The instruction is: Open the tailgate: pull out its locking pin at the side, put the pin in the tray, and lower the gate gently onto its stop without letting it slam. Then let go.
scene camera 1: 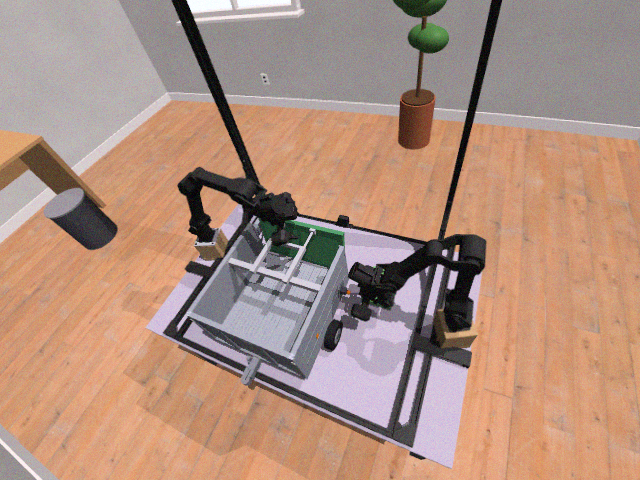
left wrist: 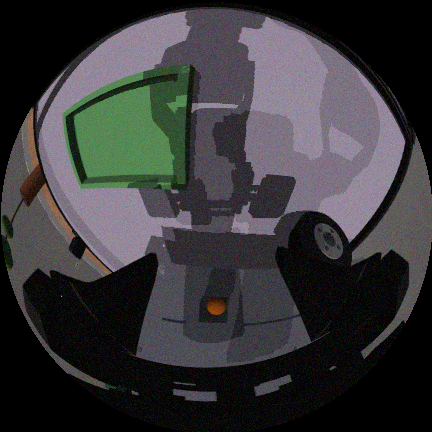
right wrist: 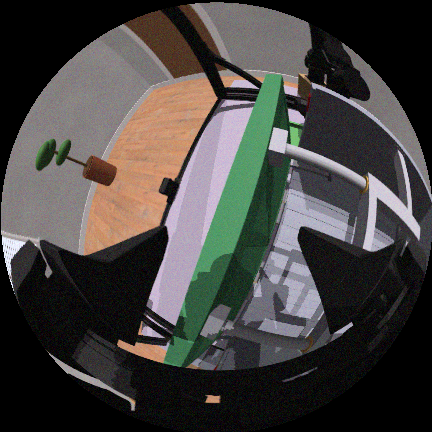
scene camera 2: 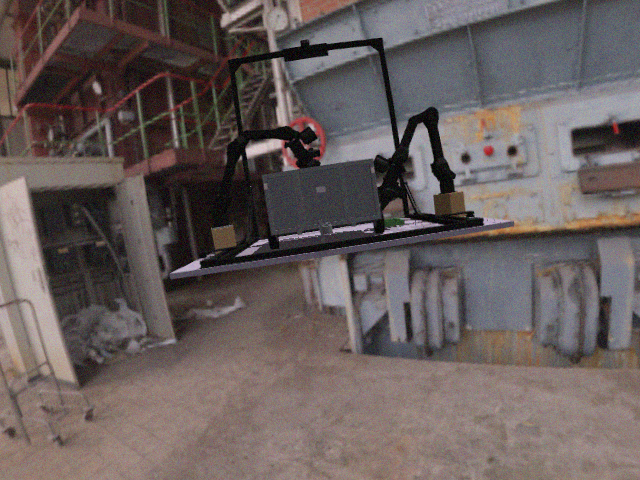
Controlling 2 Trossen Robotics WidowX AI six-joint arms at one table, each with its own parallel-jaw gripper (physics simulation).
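Places are measured from the left arm's base along level axes (x left, y back, z up), in millimetres.
Pixels of known places: left gripper, between the fingertips: [scene camera 1: 355, 297] [left wrist: 217, 257]; right gripper, between the fingertips: [scene camera 1: 298, 226] [right wrist: 236, 233]; left arm's base, origin of its link: [scene camera 1: 457, 321] [right wrist: 315, 80] [scene camera 2: 448, 193]; right arm's base, origin of its link: [scene camera 1: 207, 236] [scene camera 2: 221, 226].
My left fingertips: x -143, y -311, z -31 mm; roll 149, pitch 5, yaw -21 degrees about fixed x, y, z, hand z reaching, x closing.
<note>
Ahead of a thing's pixels: the offset from my left fingertips to its middle. "*": to the spot under its first point.
The green tailgate [scene camera 1: 328, 249] [right wrist: 235, 195] stands upright across the far end of the grey trailer box @[* dz +103, dx +225, dy -169 mm] [scene camera 1: 305, 356]. The locking pin's orange knob [scene camera 1: 348, 292] [left wrist: 216, 306] sits at the trailer's side. My left gripper [scene camera 1: 354, 293] [left wrist: 217, 257] is open beside that side; in its wrist view the knob lies between the spread fingers, ungripped. My right gripper [scene camera 1: 281, 240] [right wrist: 236, 233] is open above the tailgate's top edge, its fingers apart on either side of it in the wrist view. The green tray @[dz -74, dx -71, dy +107 mm] [left wrist: 130, 140] [scene camera 2: 394, 222] lies on the table near the trailer; my left arm mostly hides it in scene camera 1.
A white frame [scene camera 1: 273, 272] [right wrist: 325, 165] spans the box, with bars reaching to the tailgate. A black wheel @[* dz +15, dx +137, dy -90 mm] [scene camera 1: 333, 335] [left wrist: 322, 240] stands out from the trailer's side near the left gripper. The drawbar @[dz -17, dx +225, dy -383 mm] [scene camera 1: 250, 370] projects at the front. Black rails [scene camera 1: 310, 401] border the table.
</note>
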